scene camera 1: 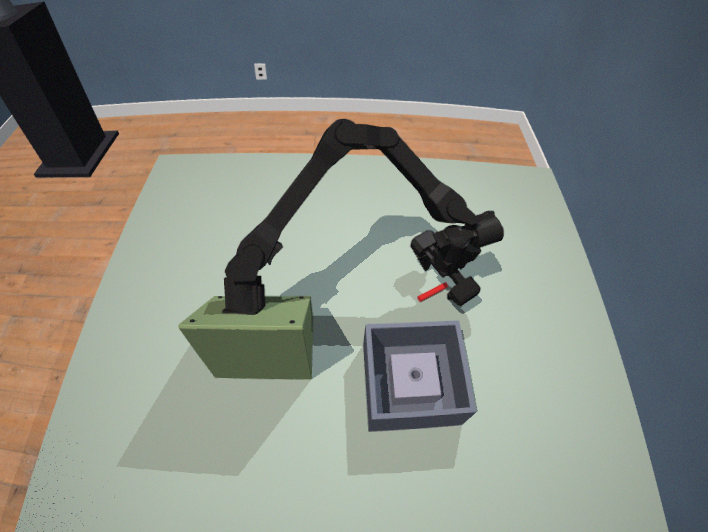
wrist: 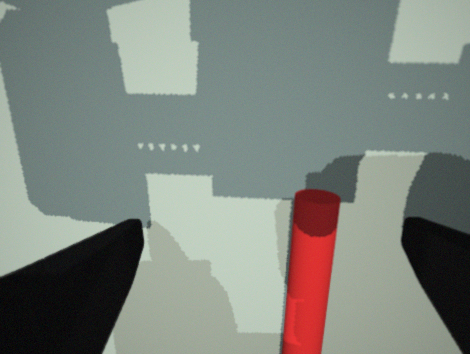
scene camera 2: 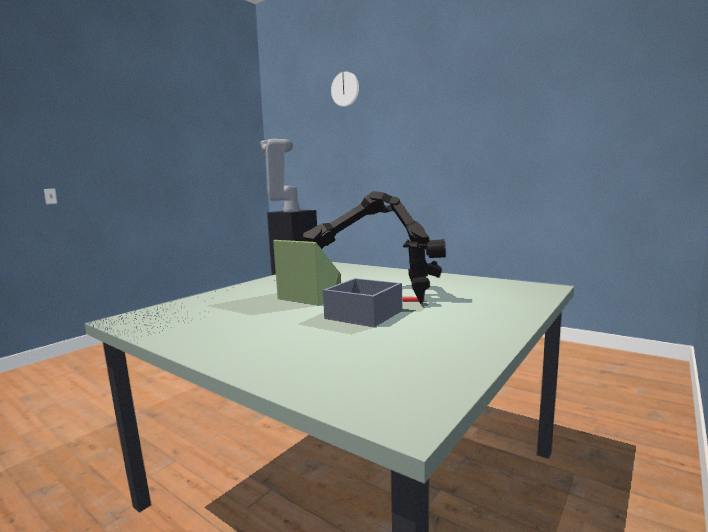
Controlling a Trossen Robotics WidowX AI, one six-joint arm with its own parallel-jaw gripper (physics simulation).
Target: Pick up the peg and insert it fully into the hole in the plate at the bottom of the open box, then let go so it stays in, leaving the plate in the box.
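Places are measured from the arm's base along level axes (x ahead, y left, z up), in millimetres.
Where they show: gripper, fingertip midpoint: [scene camera 1: 437, 283] [wrist: 270, 230] [scene camera 2: 420, 299]; arm's base, link origin: [scene camera 1: 244, 309] [scene camera 2: 305, 256].
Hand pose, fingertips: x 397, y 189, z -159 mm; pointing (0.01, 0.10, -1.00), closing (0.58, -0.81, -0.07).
Things, the pixels of their top centre, and the offset from my fingertips. Level surfaces: height alone.
- red peg, top centre: [wrist: 308, 317] [scene camera 1: 433, 290] [scene camera 2: 413, 297] dx -14, dy -25, dz +10 mm
- pale square plate, top centre: [scene camera 1: 415, 374] dx -69, dy -253, dz +57 mm
- grey-blue open box, top centre: [scene camera 1: 419, 367] [scene camera 2: 363, 286] dx -69, dy -253, dz +94 mm
- pale green table, surface height: dz -4 mm
The red peg [scene camera 1: 432, 292] [scene camera 2: 409, 299] [wrist: 312, 270] lies flat on the table behind the open box. My gripper [scene camera 1: 444, 290] [scene camera 2: 422, 303] [wrist: 270, 230] is open and low over the peg's far end, with nothing held. In the wrist view the peg stands between the two fingers, nearer the right one, and touches neither; its near end runs out of view at the bottom. The pale square plate [scene camera 1: 405, 387] lies in the grey-blue open box [scene camera 1: 423, 417] [scene camera 2: 349, 307], its round hole [scene camera 1: 416, 374] facing up. The plate is hidden in scene camera 2's view.
The green base block [scene camera 1: 263, 351] [scene camera 2: 296, 271] carries the arm, to the left of the box in scene camera 1's view. The box walls stand close in front of the peg. The pale green table [scene camera 1: 515, 457] [scene camera 2: 366, 366] bears everything. A dark pedestal [scene camera 1: 57, 91] stands beyond it.
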